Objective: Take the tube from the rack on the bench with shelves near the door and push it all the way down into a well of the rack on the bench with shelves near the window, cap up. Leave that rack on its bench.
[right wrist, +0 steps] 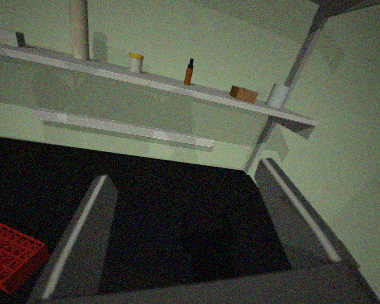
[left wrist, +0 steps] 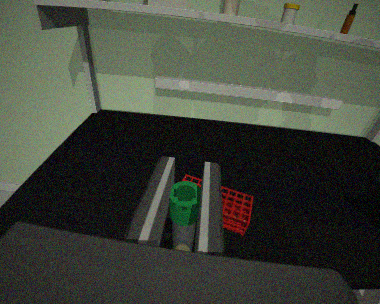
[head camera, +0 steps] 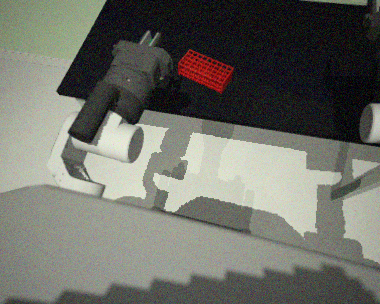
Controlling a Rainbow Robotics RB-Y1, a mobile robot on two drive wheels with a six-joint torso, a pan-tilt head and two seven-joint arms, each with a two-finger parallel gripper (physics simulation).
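Places are measured from the robot's base along level axes (x ahead, y left, z up), in centimetres.
Pixels of known places: left gripper, fingertip midpoint: [left wrist: 188, 171] [head camera: 154, 35]; right gripper, fingertip midpoint: [right wrist: 186, 175].
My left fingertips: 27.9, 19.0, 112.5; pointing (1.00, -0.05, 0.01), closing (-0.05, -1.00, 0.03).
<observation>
For each thing: its top centre in the pictures, then the offset to it from my left fingertips, as dx, dy, dz. "spot": a spot on its surface instead. Level surfaces: height alone.
- tube with a green cap, top centre: [left wrist: 190, 191] -1.0, -0.2, -0.6
- red lattice rack at its top centre: [left wrist: 214, 196] [head camera: 205, 65] +26.1, -8.1, -30.6
- black bench at its surface level: dz -36.3
- yellow-lidded jar at a spot on its surface: [left wrist: 290, 14] [right wrist: 133, 62] spot: +68.6, -27.9, +12.5
- orange bottle at a spot on its surface: [right wrist: 188, 75] [left wrist: 349, 23] spot: +68.0, -48.2, +12.9
- brown box at a spot on its surface: [right wrist: 244, 94] spot: +61.7, -69.4, +11.7
- pale cylinder at a spot on its surface: [right wrist: 277, 96] spot: +68.8, -86.9, +13.9
- tall column at a spot on its surface: [right wrist: 80, 30] spot: +69.7, -9.8, +18.3
- pale rail at a spot on its surface: [left wrist: 240, 93] spot: +80.0, -20.5, -19.6
A tube with a green cap [head camera: 151, 42] [left wrist: 184, 205] is between the fingers of my left gripper [head camera: 152, 36] [left wrist: 188, 171], which is shut on it. The cap faces up toward the left wrist camera; the tube's lower part is mostly hidden. The red lattice rack [head camera: 205, 72] [left wrist: 236, 207] [right wrist: 17, 255] stands on the black bench [head camera: 280, 65] [left wrist: 125, 140] [right wrist: 150, 182]. In the head camera the left gripper is above the bench, to the left of the rack and apart from it. My right gripper [right wrist: 186, 175] is open and empty, with the rack at the lower left of its view.
A shelf [left wrist: 200, 15] [right wrist: 165, 86] runs above the bench's back. It bears a yellow-lidded jar [left wrist: 290, 14] [right wrist: 135, 63], an orange bottle [left wrist: 348, 21] [right wrist: 188, 75], a brown box [right wrist: 244, 94], a pale cylinder [right wrist: 277, 96] and a tall column [right wrist: 80, 30]. A pale rail [left wrist: 240, 93] [right wrist: 130, 130] is below.
</observation>
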